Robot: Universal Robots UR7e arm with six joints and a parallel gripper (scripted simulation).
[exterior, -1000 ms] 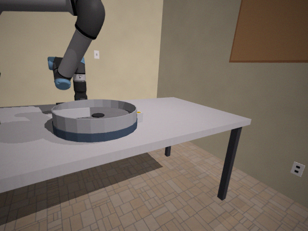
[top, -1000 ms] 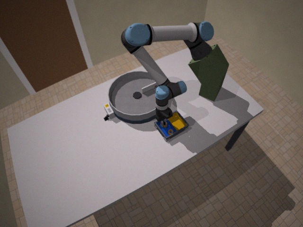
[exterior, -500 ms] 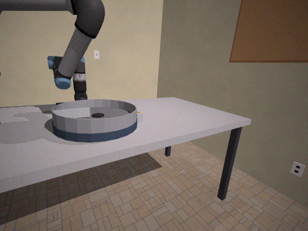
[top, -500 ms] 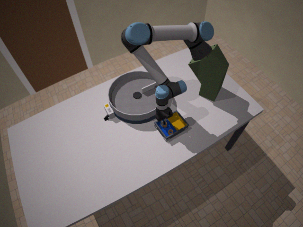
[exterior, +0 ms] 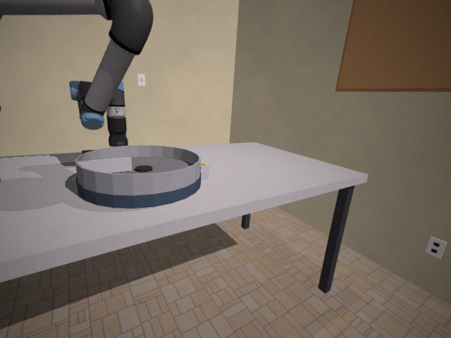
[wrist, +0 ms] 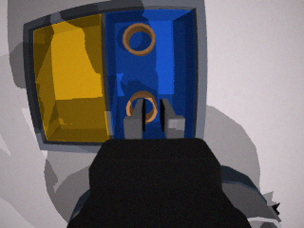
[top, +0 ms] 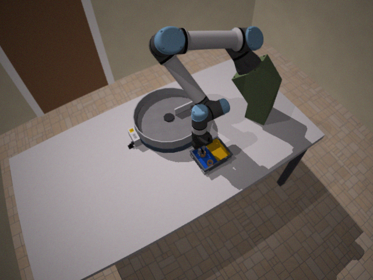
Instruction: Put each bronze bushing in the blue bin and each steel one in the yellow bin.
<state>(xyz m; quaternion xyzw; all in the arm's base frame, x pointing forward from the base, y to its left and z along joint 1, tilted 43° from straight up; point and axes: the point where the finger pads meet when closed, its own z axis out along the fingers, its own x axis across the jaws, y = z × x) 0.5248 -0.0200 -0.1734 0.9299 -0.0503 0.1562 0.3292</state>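
My gripper is now 4 cm past the blue bin, 4 cm to the right of it and 2 cm above it. Round my hand: grey turntable (2 cm behind, 30 cm to the right, 1 cm above).
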